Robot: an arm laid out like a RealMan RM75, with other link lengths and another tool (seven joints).
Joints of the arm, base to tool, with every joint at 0 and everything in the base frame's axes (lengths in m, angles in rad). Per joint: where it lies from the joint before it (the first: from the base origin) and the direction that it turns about. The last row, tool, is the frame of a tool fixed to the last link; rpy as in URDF.
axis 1: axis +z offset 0 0 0.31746
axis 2: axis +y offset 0 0 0
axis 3: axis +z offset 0 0 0.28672
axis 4: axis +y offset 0 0 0
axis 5: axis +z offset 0 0 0.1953
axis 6: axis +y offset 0 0 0
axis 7: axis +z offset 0 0 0.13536
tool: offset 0.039 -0.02 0.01 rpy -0.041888 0 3.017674
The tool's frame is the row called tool.
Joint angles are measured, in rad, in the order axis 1, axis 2, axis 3, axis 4, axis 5, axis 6, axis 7. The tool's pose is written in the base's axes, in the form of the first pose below.
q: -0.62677, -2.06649, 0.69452, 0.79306, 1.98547, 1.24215, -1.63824
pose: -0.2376 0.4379 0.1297 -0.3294 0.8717 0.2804 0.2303
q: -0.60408, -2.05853, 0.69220, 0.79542, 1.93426, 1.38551, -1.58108
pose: -0.2295 0.4199 0.1295 -0.2969 0.8904 0.2313 0.2559
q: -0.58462, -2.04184, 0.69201, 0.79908, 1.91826, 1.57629, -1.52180
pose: -0.2206 0.3950 0.1295 -0.2506 0.9158 0.1620 0.2687
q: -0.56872, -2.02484, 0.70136, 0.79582, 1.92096, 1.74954, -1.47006
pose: -0.2153 0.3696 0.1288 -0.2090 0.9348 0.0918 0.2722
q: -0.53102, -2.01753, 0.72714, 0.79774, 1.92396, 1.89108, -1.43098
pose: -0.2184 0.3409 0.1262 -0.1851 0.9436 0.0288 0.2729
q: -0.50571, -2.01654, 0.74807, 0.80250, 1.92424, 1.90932, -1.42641
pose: -0.2242 0.3318 0.1238 -0.1884 0.9448 0.0176 0.2673
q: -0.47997, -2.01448, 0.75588, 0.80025, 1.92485, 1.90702, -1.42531
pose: -0.2329 0.3259 0.1229 -0.2004 0.9433 0.0192 0.2641
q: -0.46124, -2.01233, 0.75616, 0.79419, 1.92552, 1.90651, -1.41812
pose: -0.2398 0.3211 0.1229 -0.2081 0.9416 0.0218 0.2638
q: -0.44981, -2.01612, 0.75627, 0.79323, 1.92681, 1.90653, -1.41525
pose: -0.2429 0.3178 0.1213 -0.2129 0.9403 0.0221 0.2647
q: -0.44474, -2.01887, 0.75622, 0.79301, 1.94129, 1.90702, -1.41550
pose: -0.2454 0.3157 0.1187 -0.2176 0.9407 0.0194 0.2594
